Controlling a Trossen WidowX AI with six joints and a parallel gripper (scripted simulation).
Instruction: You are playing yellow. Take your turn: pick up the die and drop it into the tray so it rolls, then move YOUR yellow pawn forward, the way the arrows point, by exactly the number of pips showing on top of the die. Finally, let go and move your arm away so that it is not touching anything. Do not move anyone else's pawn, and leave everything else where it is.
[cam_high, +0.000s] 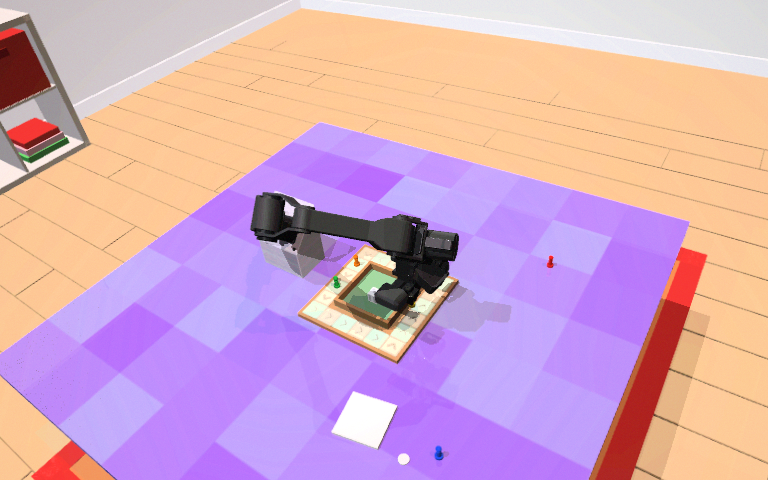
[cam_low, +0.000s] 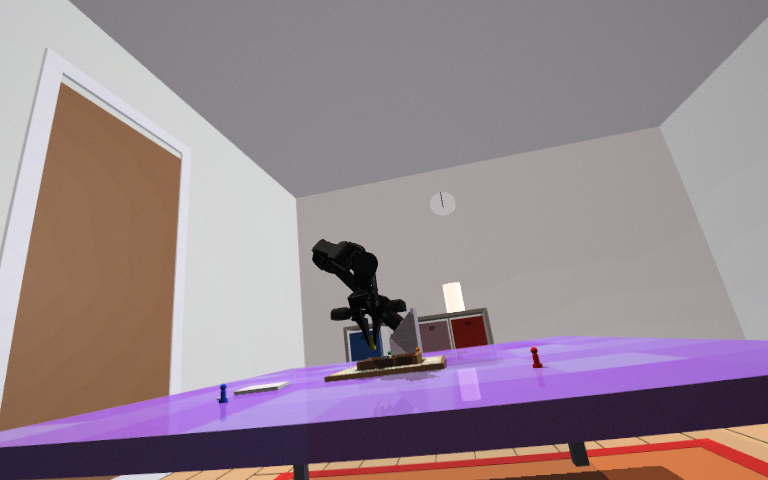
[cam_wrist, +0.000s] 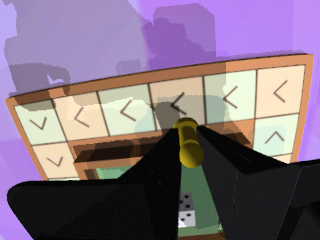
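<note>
My gripper tip is now 110 mm past the white die, 40 mm above it and 20 mm to the right of it. Round my gripper tip: yellow pawn 10 mm above; white card 270 mm to the right, 70 mm below, 30 mm ahead; green pawn 230 mm behind, 40 mm below, 10 mm to the left.
</note>
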